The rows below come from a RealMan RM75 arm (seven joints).
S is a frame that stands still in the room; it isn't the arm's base.
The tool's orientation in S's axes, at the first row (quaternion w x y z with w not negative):
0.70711, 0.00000, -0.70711, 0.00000
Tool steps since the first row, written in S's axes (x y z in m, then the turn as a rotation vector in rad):
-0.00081, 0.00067, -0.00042, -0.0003, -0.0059, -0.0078
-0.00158, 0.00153, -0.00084, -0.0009, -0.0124, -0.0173
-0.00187, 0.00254, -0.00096, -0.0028, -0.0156, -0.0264
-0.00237, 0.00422, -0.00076, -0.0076, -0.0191, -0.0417
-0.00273, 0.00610, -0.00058, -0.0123, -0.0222, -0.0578
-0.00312, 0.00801, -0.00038, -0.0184, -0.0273, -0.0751
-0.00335, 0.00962, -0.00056, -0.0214, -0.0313, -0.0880
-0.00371, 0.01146, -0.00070, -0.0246, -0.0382, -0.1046
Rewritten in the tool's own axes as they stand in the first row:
-0.00042, 0.00067, 0.00081, -0.0078, -0.0059, 0.0003
-0.00084, 0.00153, 0.00158, -0.0173, -0.0124, 0.0009
-0.00096, 0.00254, 0.00187, -0.0264, -0.0156, 0.0028
-0.00076, 0.00422, 0.00237, -0.0417, -0.0191, 0.0076
-0.00058, 0.00610, 0.00273, -0.0578, -0.0222, 0.0123
-0.00038, 0.00801, 0.00312, -0.0751, -0.0273, 0.0184
-0.00056, 0.00962, 0.00335, -0.0880, -0.0313, 0.0214
-0.00070, 0.01146, 0.00371, -0.1046, -0.0382, 0.0246

